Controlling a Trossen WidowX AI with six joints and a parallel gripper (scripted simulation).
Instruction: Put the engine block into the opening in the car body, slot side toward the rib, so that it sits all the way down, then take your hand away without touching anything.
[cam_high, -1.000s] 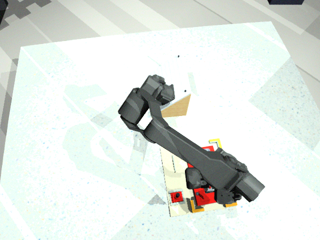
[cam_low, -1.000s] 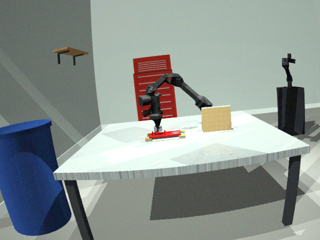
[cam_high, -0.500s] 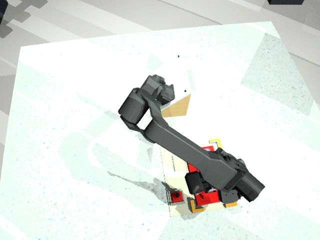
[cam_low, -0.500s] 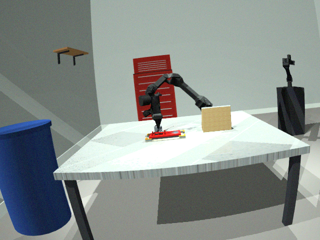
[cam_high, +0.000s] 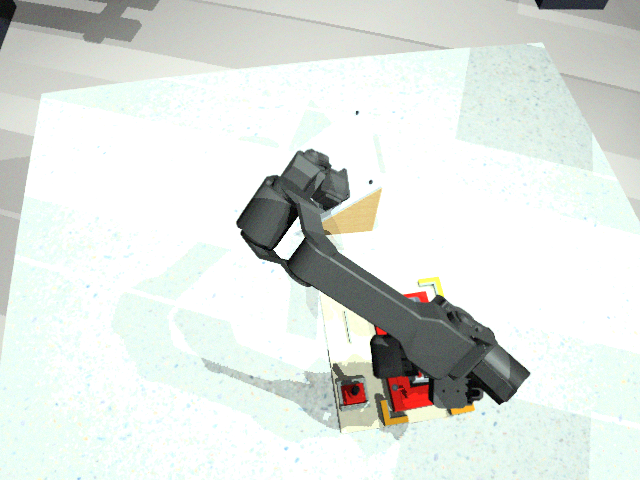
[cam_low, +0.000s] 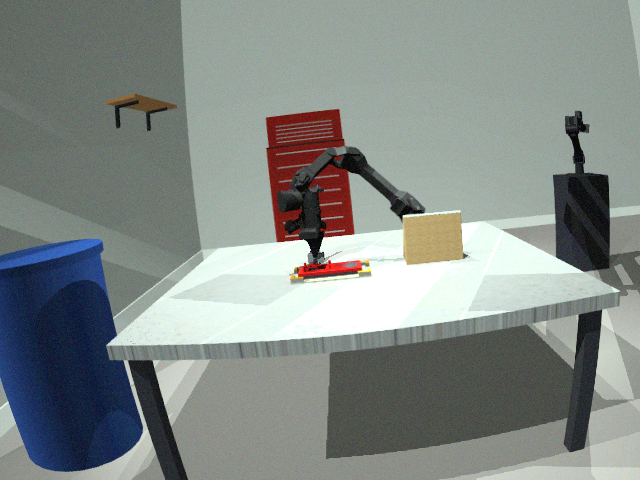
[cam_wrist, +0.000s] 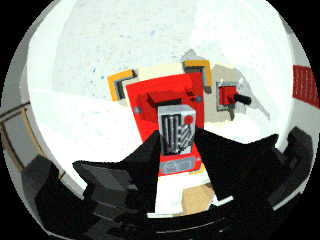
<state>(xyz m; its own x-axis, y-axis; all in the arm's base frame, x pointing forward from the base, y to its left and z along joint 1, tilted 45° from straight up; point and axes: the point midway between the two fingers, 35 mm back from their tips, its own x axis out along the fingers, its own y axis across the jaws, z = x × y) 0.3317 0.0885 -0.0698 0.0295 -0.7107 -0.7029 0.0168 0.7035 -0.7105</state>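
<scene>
The grey engine block is 1 cm below my gripper tip.
</scene>
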